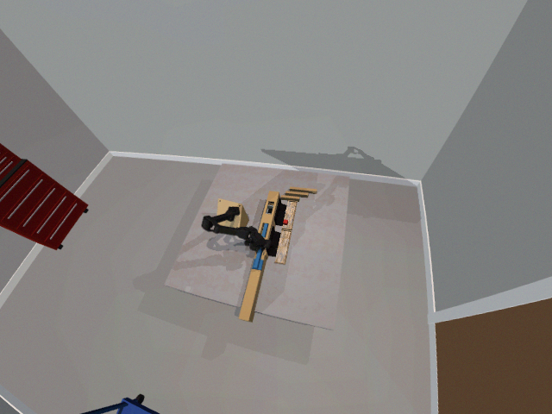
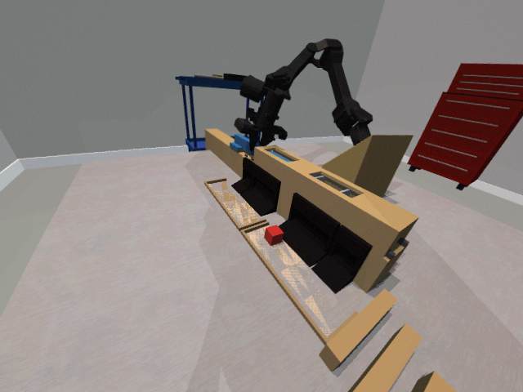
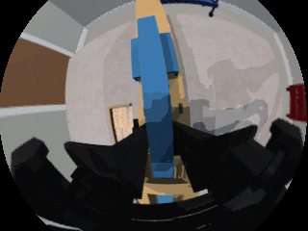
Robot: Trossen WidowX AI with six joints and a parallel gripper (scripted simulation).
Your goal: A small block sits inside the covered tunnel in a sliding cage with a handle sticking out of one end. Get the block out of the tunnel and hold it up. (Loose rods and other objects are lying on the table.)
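The tan covered tunnel lies 5 cm below my gripper tip, 4 cm to the left of it and 2 cm ahead of it.
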